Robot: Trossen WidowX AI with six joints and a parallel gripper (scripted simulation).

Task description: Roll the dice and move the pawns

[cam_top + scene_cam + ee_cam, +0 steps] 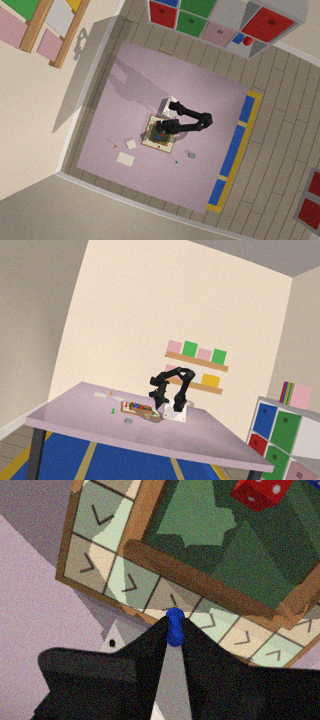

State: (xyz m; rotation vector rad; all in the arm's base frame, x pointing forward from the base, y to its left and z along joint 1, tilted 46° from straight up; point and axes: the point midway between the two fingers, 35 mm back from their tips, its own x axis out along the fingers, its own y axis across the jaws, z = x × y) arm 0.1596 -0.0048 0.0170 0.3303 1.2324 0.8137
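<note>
The blue pawn lies 10 mm above my gripper tip. Also, from my gripper tip: grey block 220 mm ahead, 310 mm to the left, 40 mm below; then green pawn 320 mm ahead, 190 mm to the left, 30 mm below; then red pawn 220 mm ahead, 10 mm to the right, 20 mm below.
</note>
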